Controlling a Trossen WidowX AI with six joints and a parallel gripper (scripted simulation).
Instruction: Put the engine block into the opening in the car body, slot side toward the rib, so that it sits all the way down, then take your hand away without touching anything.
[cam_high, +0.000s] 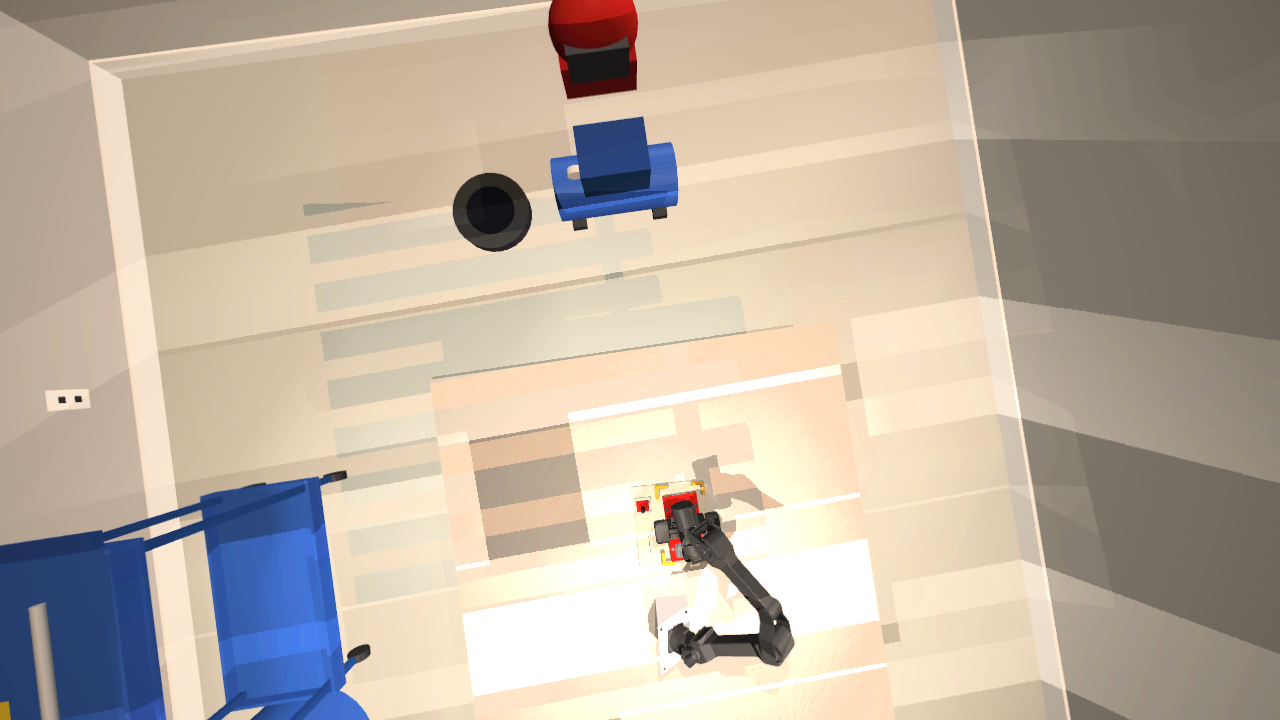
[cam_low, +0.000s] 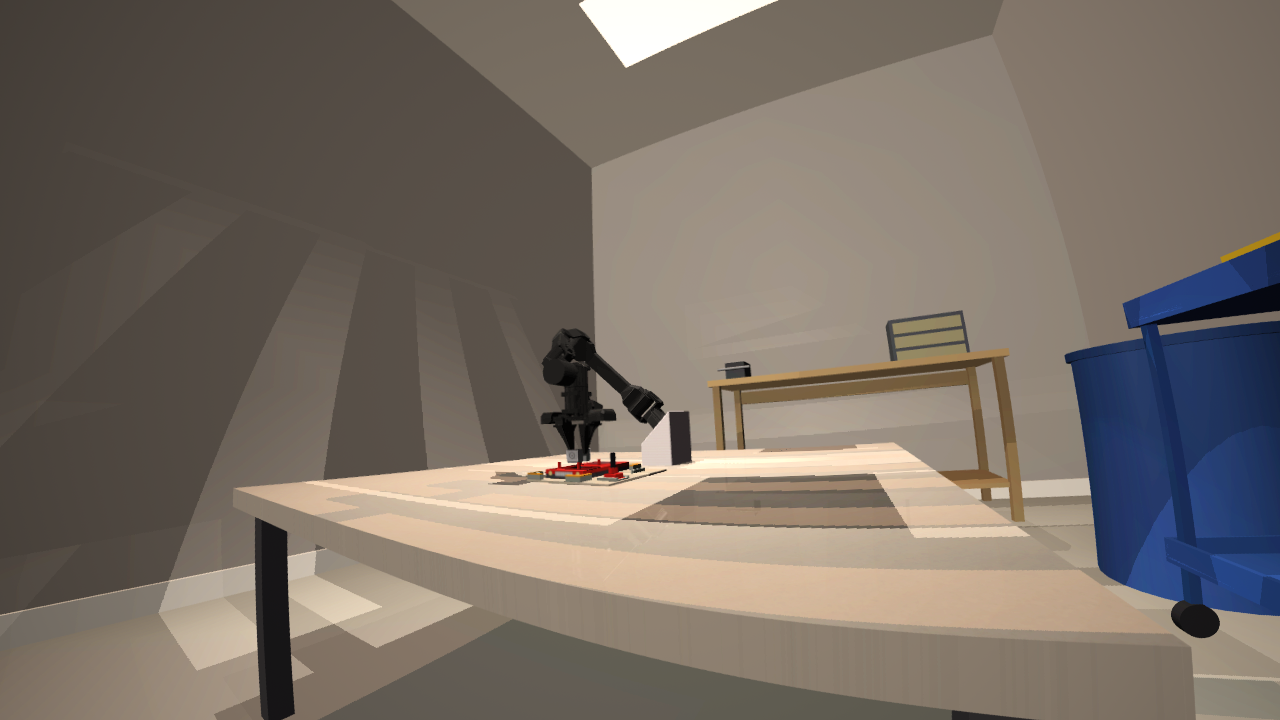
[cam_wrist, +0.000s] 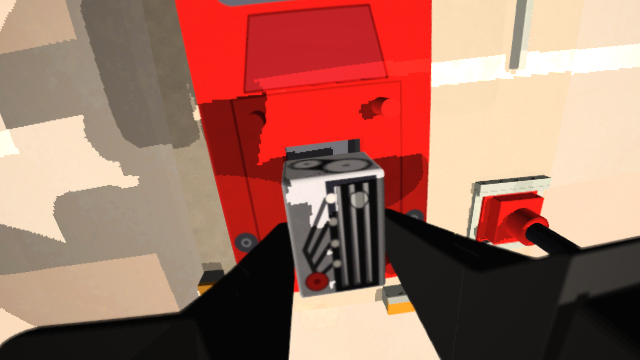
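The engine block lies 10 mm below my gripper tip.
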